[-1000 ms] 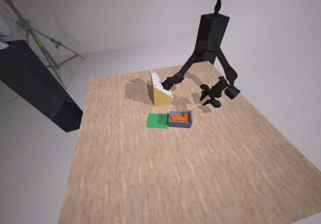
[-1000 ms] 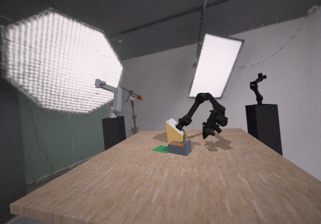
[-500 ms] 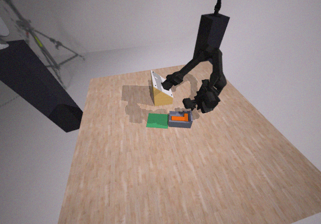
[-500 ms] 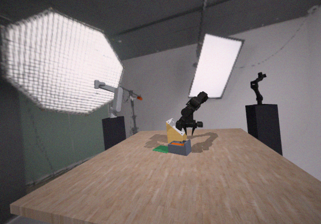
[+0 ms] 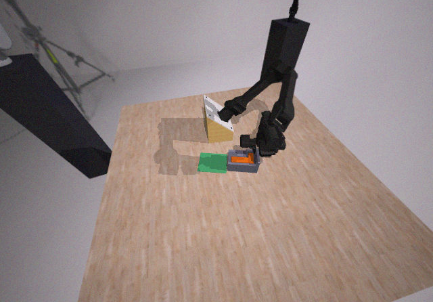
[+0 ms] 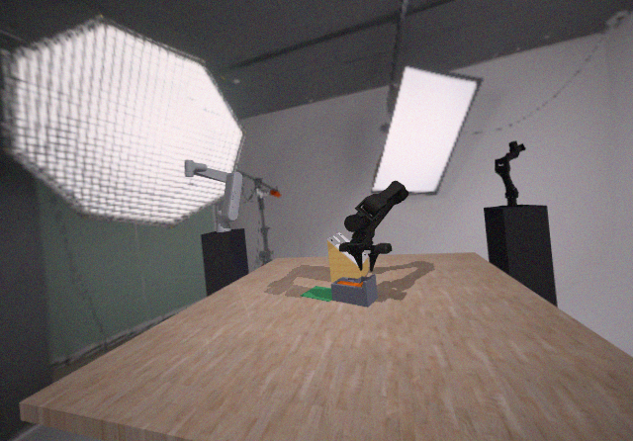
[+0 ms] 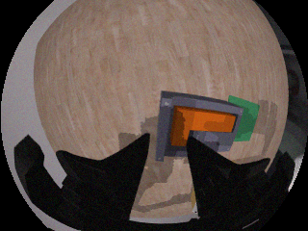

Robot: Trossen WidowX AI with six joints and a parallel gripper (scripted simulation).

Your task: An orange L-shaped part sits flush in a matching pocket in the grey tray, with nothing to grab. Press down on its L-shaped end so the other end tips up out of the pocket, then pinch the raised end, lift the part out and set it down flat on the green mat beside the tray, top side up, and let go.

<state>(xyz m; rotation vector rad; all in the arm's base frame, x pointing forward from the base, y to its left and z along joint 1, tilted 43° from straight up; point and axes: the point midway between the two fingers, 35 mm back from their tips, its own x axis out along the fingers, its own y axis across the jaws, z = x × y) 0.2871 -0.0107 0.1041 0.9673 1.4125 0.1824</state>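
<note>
Right now my gripper tip is 40 mm past the orange L-shaped part, 40 mm to the left of it and 70 mm above it. Also, from my gripper tip: green mat (110 mm behind, 190 mm to the right, 130 mm below).
</note>
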